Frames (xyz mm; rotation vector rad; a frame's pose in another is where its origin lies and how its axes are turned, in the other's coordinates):
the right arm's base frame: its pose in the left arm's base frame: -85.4 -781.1 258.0 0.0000 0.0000 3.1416
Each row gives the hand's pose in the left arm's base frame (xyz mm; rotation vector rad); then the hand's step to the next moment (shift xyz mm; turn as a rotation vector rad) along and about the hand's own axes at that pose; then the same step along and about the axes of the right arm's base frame.
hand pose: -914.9 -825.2 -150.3 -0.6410 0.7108 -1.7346
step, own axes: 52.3 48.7 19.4 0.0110 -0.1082 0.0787
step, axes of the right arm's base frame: -32.1 63.9 -19.3 0.0150 -0.0018 0.1334
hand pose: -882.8 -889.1 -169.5 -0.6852 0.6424 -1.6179
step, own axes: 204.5 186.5 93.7 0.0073 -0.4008 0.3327
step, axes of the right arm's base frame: -168.0 232.2 -57.1 0.0211 -0.0384 0.5191
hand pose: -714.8 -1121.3 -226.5 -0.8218 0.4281 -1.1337
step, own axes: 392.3 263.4 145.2 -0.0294 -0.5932 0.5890
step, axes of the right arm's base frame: -414.9 259.8 -68.8 -0.0189 -0.1281 0.8264
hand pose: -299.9 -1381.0 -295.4 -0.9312 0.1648 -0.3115
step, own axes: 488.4 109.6 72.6 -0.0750 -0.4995 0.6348
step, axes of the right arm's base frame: -501.3 46.5 -48.5 -0.0063 -0.2302 0.7778
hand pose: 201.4 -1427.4 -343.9 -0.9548 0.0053 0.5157
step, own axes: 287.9 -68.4 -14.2 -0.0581 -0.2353 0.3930
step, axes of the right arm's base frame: -285.2 -77.3 -20.6 0.0376 -0.1722 0.4268
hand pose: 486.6 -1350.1 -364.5 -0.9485 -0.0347 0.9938
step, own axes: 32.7 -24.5 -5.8 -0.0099 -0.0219 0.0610
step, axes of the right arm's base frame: -38.4 -15.0 1.0 0.0165 -0.0289 0.0565
